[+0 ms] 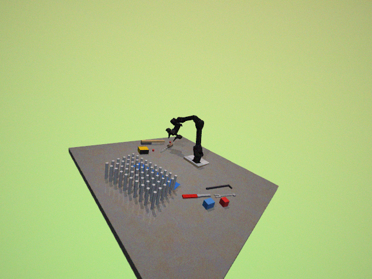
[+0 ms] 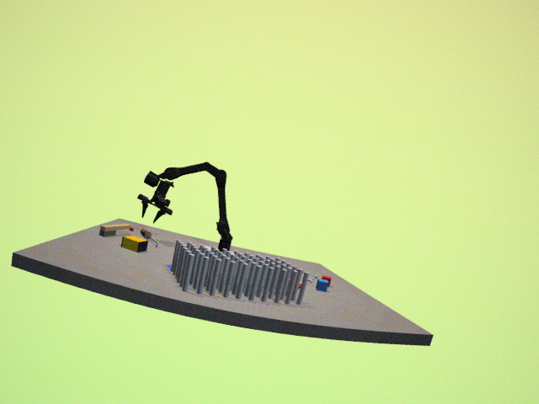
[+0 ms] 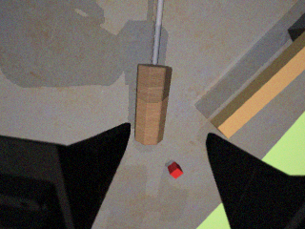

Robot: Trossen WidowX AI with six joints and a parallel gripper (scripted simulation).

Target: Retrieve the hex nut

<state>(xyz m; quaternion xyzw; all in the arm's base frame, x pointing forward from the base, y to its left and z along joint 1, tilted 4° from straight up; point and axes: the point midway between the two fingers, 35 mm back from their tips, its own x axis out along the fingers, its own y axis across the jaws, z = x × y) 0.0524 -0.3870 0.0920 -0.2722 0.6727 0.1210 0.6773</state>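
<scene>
The brown-handled tool is 90 mm ahead of my gripper tip, 60 mm to the left of it and 70 mm below it. From my gripper tip the other things lie so: blue taped strip 400 mm ahead, 430 mm to the left, 80 mm below; yellow block 340 mm ahead, 60 mm to the left, 60 mm below; hex nut 530 mm ahead, 530 mm to the left, 80 mm below.
</scene>
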